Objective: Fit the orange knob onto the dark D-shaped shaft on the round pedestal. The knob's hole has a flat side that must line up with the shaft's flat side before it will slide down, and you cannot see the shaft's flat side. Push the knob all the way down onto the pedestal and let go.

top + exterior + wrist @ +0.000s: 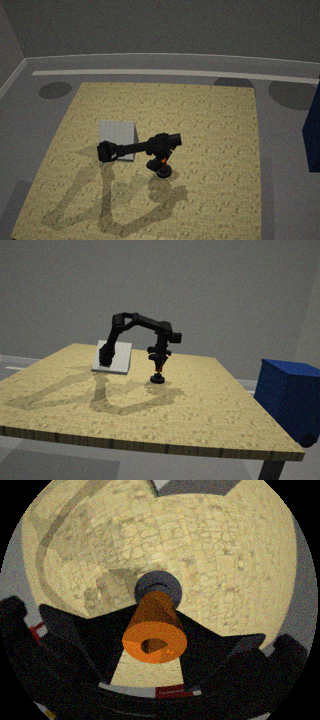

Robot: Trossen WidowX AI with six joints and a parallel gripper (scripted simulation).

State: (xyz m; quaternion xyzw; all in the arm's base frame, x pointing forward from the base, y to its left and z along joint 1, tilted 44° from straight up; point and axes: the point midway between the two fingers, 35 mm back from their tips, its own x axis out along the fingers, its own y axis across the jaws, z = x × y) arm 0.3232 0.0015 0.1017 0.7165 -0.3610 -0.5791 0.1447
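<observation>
Now: the orange knob 2 cm above my gripper tip. Also, from my gripper tip: round pedestal: 4 cm below.
</observation>
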